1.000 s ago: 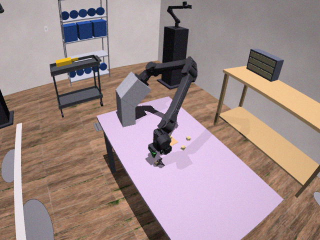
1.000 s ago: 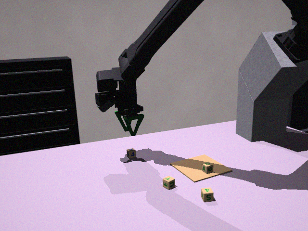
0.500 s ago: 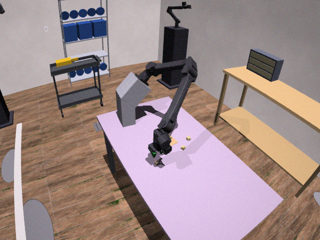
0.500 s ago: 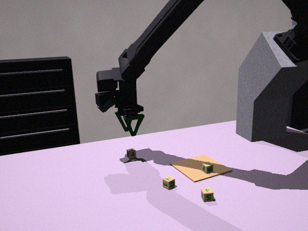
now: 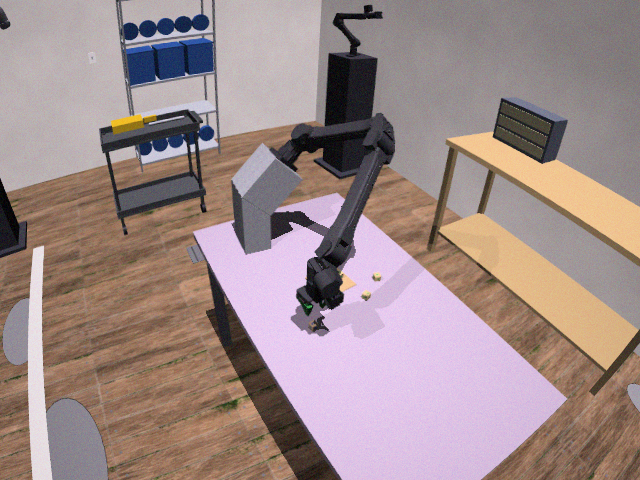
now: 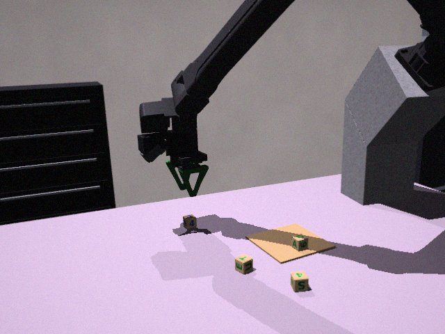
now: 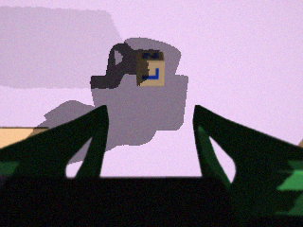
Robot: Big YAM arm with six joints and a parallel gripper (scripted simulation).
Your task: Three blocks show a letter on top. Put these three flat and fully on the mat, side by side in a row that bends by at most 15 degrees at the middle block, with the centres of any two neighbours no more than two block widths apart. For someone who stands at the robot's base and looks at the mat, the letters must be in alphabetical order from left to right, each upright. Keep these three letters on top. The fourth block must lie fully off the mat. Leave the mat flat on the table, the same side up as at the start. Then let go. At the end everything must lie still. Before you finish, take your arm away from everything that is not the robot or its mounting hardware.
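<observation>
Now: the L block 8 cm below my hand. From my hand the other things lie so: T block: 2 cm behind, 25 cm to the left, 8 cm below; D block: 16 cm behind, 23 cm to the left, 8 cm below; tan mat: 16 cm behind, 19 cm to the left, 9 cm below.
</observation>
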